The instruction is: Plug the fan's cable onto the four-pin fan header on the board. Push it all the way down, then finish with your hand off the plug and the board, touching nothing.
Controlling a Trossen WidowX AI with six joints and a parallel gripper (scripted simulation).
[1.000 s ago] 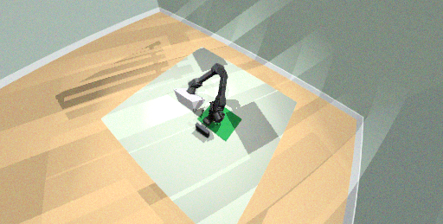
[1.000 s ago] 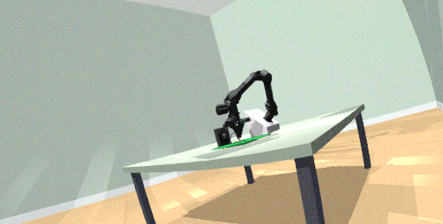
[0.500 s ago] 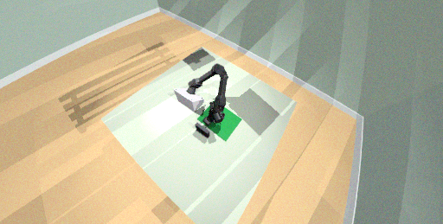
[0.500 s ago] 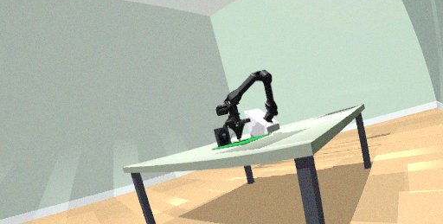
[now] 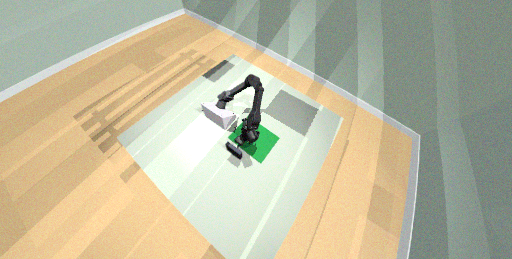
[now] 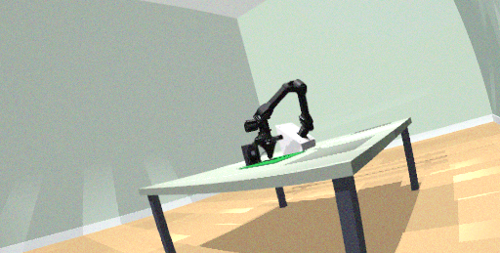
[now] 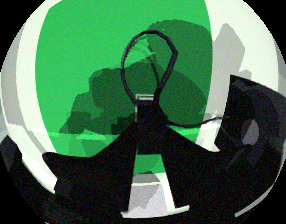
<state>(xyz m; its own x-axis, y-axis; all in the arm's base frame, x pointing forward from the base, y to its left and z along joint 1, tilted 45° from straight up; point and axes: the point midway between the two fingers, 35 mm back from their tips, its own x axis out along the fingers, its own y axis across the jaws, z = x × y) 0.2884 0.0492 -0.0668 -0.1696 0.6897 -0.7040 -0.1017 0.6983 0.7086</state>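
The dark fan plug is 10 mm ahead of my gripper tip and 10 mm above it. Also, from my gripper tip: green board 30 mm ahead, 50 mm to the left, 40 mm below; then black fan 20 mm ahead, 130 mm to the right, 30 mm above.
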